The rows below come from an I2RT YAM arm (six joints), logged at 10 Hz.
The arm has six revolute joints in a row. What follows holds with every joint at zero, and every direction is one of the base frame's. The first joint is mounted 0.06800 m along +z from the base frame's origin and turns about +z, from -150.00 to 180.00 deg. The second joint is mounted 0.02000 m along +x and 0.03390 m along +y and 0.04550 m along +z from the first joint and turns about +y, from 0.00 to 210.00 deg. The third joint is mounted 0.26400 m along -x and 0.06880 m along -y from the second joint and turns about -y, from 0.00 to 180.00 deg. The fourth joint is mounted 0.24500 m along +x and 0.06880 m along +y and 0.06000 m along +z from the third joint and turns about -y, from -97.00 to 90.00 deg. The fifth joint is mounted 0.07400 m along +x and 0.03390 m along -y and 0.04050 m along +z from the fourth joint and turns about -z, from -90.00 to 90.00 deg. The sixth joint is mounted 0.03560 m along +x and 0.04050 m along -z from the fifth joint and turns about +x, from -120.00 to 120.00 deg. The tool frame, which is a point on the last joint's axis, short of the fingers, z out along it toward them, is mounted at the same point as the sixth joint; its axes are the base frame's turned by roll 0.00, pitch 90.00 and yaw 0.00 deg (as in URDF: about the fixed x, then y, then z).
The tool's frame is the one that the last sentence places.
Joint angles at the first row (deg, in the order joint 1, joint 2, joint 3, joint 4, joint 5, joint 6):
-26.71, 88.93, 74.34, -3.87, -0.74, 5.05
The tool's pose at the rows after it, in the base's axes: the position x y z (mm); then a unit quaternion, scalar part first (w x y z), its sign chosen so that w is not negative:
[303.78, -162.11, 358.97, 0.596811, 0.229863, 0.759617, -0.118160]
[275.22, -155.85, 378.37, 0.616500, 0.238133, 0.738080, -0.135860]
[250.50, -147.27, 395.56, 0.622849, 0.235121, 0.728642, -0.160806]
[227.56, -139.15, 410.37, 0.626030, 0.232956, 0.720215, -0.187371]
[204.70, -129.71, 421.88, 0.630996, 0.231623, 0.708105, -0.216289]
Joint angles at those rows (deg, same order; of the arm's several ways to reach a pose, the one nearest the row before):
-28.09, 82.72, 71.70, -4.03, -0.06, 5.62
-29.42, 76.54, 69.70, -4.86, 0.87, 5.63
-30.19, 71.35, 69.21, -7.80, 2.14, 3.78
-30.97, 66.82, 69.22, -10.81, 3.58, 1.79
-31.56, 62.18, 68.59, -12.77, 5.44, -0.20

